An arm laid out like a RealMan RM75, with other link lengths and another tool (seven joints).
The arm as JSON. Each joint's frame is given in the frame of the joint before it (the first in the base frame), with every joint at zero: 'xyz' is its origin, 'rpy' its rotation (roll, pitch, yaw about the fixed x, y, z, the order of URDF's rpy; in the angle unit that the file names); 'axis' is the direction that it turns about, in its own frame. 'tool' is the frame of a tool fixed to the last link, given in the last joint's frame.
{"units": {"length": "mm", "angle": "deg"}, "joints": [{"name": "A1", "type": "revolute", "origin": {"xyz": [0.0, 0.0, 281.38], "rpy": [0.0, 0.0, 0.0]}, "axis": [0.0, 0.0, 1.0]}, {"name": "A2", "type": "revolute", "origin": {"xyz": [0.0, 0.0, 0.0], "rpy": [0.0, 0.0, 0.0]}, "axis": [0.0, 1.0, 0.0]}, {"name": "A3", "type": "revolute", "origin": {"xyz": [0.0, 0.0, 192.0], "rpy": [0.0, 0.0, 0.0]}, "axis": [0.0, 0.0, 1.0]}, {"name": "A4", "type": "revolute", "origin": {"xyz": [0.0, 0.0, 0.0], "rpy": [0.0, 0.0, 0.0]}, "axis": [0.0, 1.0, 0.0]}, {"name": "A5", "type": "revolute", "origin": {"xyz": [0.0, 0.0, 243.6], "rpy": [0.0, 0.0, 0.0]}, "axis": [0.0, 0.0, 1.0]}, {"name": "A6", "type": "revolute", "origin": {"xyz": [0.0, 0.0, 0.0], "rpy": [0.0, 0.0, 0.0]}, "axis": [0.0, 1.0, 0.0]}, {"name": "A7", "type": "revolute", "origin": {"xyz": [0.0, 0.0, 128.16], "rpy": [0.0, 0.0, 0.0]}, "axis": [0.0, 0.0, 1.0]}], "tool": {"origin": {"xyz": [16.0, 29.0, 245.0], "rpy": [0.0, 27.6, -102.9]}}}
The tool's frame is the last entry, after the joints.
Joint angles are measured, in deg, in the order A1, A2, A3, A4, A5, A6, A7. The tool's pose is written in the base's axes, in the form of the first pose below.
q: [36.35 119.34 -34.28 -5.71 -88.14 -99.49 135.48]
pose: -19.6 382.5 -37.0 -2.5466 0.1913 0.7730
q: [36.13 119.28 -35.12 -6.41 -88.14 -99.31 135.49]
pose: -18.0 381.2 -40.0 -2.5550 0.1777 0.7545
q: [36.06 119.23 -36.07 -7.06 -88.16 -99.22 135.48]
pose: -17.6 378.8 -43.4 -2.5663 0.1590 0.7385
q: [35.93 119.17 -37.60 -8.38 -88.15 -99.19 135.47]
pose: -17.6 374.8 -47.7 -2.5819 0.1229 0.7134
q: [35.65 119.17 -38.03 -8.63 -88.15 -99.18 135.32]
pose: -16.0 373.4 -49.3 -2.5848 0.1180 0.7051
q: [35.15 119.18 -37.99 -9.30 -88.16 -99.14 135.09]
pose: -13.1 374.7 -48.0 -2.5755 0.1131 0.6941
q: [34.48 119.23 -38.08 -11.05 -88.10 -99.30 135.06]
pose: -10.8 376.2 -44.0 -2.5616 0.0919 0.6784
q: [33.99 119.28 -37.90 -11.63 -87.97 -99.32 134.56]
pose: -8.3 377.9 -41.5 -2.5462 0.0858 0.6702
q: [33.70 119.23 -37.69 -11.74 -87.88 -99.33 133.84]
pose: -6.2 379.1 -39.9 -2.5323 0.0797 0.6631
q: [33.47 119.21 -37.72 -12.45 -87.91 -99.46 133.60]
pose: -5.6 379.2 -38.3 -2.5254 0.0649 0.6551
